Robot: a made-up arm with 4 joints.
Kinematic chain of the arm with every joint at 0, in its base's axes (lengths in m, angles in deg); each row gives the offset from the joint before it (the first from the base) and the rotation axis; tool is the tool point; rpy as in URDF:
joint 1: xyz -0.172 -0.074 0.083 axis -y
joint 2: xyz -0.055 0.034 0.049 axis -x
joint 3: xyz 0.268 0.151 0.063 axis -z
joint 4: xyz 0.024 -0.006 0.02 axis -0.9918 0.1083 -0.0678
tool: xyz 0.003 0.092 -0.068 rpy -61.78 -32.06 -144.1
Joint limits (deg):
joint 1: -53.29..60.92
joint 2: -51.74..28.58
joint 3: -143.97..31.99
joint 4: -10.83..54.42
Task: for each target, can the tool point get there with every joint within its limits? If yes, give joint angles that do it. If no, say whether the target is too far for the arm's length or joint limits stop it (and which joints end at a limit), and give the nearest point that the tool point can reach.
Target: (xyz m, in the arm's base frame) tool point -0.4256 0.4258 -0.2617
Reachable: no: too far | nearest point -0.0916 0.1901 -0.1006 | short by 0.439 m
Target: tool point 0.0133 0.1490 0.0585
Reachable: yes | joints 2.68 19.88 -52.53 20.65
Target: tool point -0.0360 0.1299 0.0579
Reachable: yes | joints -22.30 7.87 -94.93 8.07
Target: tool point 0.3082 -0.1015 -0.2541
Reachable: no: too far | nearest point 0.1935 0.0694 -0.0028 | short by 0.325 m
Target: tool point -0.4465 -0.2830 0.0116
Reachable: no: joint limits stop it (at a limit: joint 1, joint 2, joint 4) | nearest point -0.2502 0.0023 0.2646 | short by 0.429 m
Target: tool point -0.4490 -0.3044 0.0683
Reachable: no: joint limits stop it (at a limit: joint 1, joint 2, joint 4) | nearest point -0.2480 0.0008 0.2646 | short by 0.415 m
